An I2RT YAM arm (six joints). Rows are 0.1 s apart.
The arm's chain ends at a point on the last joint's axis. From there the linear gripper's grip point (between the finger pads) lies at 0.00 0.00 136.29 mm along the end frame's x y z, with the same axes.
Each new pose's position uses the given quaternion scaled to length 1; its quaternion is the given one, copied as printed.
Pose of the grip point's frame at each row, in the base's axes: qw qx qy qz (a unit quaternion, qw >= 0); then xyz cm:
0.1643 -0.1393 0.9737 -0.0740 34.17 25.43 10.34
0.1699 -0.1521 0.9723 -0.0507 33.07 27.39 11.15
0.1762 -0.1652 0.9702 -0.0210 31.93 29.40 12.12
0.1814 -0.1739 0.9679 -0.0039 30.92 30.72 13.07
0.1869 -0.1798 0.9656 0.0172 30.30 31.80 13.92
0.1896 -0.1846 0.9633 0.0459 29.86 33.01 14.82
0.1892 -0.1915 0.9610 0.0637 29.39 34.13 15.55
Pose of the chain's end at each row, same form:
0.1643 -0.1393 0.9737 -0.0740 29.53 26.77 23.08
0.1699 -0.1521 0.9723 -0.0507 28.36 28.03 23.92
0.1762 -0.1652 0.9702 -0.0210 27.18 29.16 24.89
0.1814 -0.1739 0.9679 -0.0039 26.12 29.96 25.80
0.1869 -0.1798 0.9656 0.0172 25.46 30.43 26.59
0.1896 -0.1846 0.9633 0.0459 25.11 30.85 27.41
0.1892 -0.1915 0.9610 0.0637 24.77 31.47 28.09

